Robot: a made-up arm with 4 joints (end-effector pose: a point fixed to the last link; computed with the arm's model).
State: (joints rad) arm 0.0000 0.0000 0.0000 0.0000
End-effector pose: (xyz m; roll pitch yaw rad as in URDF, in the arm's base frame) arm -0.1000 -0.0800 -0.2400 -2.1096 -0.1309 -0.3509
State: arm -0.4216 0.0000 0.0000 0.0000
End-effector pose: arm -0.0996 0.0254 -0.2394 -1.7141 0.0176 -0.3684
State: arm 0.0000 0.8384 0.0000 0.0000
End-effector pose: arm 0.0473 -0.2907 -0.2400 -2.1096 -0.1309 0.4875
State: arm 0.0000 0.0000 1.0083 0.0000
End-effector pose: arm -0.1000 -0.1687 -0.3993 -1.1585 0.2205 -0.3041
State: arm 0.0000 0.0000 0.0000 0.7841
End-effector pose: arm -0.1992 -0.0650 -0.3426 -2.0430 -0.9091 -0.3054
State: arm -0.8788 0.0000 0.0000 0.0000
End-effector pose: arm -0.0997 0.1284 -0.1903 -1.2816 0.1726 -0.3209
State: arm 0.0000 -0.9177 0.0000 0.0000
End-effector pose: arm -0.0260 0.1897 -0.2400 -2.1096 -0.1309 -1.2686
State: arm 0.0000 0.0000 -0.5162 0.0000
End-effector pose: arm -0.1000 0.0120 -0.2115 -2.6138 -0.2856 -0.2442
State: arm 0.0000 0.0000 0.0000 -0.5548
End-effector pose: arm -0.0010 -0.1042 -0.2266 -2.1823 0.4165 -0.4176
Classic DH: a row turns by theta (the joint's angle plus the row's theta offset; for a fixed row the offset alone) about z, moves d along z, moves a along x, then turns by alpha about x. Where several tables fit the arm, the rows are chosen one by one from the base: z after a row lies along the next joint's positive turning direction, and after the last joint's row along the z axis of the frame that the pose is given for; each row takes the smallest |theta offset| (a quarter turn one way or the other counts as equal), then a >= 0, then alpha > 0; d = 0 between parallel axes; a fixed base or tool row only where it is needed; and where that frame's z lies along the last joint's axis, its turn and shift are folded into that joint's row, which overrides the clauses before.
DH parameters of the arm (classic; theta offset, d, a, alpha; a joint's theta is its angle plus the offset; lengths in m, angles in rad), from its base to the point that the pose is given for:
base (fixed): 1.5663 0.0078 -0.0292 -1.583
joint 1: 0 -0.2101 0.0101 1.583
joint 2: 0.0045 -0.4104 0.04 1.5708
joint 3: 1.4691 -0.2078 -0.025 -1.8216
joint 4: -1.2524 -0.235 -0.0123 2.6757
tool (fixed): 0.2479 -0.4169 0 0

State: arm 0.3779 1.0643 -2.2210 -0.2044
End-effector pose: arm -0.1362 -0.2910 -0.3459 1.7939 0.0220 1.2513
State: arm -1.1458 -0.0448 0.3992 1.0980
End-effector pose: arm -0.2156 0.3659 -0.1879 -0.7618 0.0879 -1.2490
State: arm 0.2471 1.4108 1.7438 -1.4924
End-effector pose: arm 0.2024 -0.2411 -0.5438 0.0450 0.1491 2.8653
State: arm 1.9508 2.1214 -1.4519 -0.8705
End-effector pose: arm 0.1338 -0.1835 0.3047 0.8874 1.2884 -0.3569
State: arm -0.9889 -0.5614 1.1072 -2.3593
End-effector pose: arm 0.1603 0.5217 -0.2641 -0.0948 -0.5921 1.8104
